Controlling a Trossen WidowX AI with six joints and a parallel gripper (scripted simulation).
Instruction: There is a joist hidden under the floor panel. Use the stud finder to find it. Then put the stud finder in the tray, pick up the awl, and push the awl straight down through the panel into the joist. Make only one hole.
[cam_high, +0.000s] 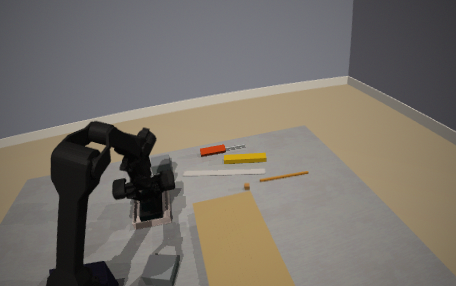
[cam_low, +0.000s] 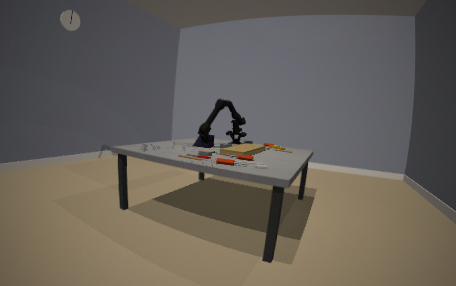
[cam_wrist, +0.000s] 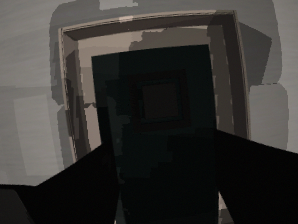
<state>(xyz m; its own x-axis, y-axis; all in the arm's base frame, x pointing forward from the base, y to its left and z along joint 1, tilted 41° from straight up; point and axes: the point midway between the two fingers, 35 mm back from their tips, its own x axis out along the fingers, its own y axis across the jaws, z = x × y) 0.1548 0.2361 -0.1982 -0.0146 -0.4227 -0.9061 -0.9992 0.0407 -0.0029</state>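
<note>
Now: gripper tip 2 cm below the stud finder and 1 cm to the right of it. Round my gripper tip: small brown cube: 32 cm ahead, 2 cm to the right, 2 cm below; yellow bar: 36 cm ahead, 14 cm to the left, 2 cm below; pale tray: 2 cm below, 1 cm to the right.
</note>
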